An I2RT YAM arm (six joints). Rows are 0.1 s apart.
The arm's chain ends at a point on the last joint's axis. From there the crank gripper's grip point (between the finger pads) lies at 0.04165 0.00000 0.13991 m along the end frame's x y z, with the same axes.
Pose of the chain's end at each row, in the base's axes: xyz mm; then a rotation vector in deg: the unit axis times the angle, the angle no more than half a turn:
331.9, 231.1, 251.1, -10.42, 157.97, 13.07
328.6, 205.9, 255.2, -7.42, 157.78, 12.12
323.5, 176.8, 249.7, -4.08, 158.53, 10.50
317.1, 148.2, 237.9, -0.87, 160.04, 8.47
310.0, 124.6, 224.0, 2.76, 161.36, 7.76
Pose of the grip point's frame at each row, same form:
342.1, 252.5, 107.1, -10.42, 157.97, 13.07
340.3, 226.3, 111.1, -7.42, 157.78, 12.12
334.4, 194.8, 105.3, -4.08, 158.53, 10.50
325.0, 163.1, 92.9, -0.87, 160.04, 8.47
314.9, 138.9, 78.8, 2.76, 161.36, 7.76

